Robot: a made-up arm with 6 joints.
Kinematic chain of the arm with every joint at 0, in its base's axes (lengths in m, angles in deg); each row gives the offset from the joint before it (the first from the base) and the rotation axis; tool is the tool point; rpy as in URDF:
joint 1: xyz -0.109 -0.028 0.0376 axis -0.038 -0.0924 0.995
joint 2: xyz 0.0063 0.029 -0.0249 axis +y
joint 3: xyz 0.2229 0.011 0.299 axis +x
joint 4: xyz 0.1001 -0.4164 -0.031 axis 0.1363 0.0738 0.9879
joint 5: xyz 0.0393 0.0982 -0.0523 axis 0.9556 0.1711 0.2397
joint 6: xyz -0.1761 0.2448 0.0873 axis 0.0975 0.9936 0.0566
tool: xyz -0.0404 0.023 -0.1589 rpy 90 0 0
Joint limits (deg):
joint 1: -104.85..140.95
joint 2: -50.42..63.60
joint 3: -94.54..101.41
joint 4: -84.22..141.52
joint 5: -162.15..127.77
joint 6: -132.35..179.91
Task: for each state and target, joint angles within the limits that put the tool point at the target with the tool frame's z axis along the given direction. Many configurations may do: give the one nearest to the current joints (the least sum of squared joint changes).
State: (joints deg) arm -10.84 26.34 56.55 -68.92 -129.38 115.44
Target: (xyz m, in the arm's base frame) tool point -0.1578 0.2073 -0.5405 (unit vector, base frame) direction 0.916 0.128 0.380
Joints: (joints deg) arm 13.43 49.85 59.05 -81.43 -126.86 127.21
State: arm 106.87 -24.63 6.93 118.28 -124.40 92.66
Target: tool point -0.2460 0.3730 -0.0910 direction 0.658 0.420 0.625
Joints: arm 138.15 -50.42 32.34 96.52 -98.55 55.26
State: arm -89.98 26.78 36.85 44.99 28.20 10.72
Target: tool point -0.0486 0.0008 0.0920 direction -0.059 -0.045 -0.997
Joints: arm -86.34 25.52 75.57 34.83 4.61 12.63
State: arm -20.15 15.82 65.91 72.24 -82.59 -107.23
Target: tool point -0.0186 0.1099 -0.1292 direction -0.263 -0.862 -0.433
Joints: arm -33.74 26.49 72.29 116.20 -88.79 -88.96
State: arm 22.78 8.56 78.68 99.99 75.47 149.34
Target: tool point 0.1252 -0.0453 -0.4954 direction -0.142 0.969 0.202
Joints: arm 2.95 23.64 98.07 54.78 85.23 130.18
